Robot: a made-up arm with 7 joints.
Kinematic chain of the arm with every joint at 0, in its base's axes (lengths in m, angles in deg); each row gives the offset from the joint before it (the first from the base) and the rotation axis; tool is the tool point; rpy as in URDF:
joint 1: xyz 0 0 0.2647 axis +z
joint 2: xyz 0 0 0 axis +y
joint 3: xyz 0 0 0.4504 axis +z
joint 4: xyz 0.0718 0 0 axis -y
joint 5: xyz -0.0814 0 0.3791 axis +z
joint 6: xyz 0 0 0 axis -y
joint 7: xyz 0.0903 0 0 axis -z
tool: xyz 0 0 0 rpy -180 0 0
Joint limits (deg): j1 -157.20..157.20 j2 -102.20..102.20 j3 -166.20..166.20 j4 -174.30..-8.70 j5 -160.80..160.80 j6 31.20..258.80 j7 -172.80..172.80
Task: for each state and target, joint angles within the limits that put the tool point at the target. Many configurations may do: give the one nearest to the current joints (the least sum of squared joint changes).
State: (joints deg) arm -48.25 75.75 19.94 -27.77 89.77 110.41 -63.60
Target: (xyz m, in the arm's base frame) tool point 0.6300 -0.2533 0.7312
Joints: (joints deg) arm -39.94 21.44 31.95 -70.87 97.32 123.50 -63.60
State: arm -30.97 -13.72 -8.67 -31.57 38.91 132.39 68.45
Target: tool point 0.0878 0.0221 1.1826
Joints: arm -23.13 -11.00 18.47 -36.97 33.94 120.90 68.45
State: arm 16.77 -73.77 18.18 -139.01 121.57 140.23 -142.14
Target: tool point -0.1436 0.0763 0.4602
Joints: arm 23.69 -102.20 44.31 -160.77 131.81 147.99 -142.14
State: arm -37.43 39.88 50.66 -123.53 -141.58 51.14 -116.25
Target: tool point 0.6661 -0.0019 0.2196
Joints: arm -34.10 50.40 47.54 -112.25 -142.45 51.15 -116.25
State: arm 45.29 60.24 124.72 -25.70 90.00 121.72 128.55
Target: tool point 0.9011 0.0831 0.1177
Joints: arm 0.58 98.58 121.07 -8.70 86.86 121.77 128.55
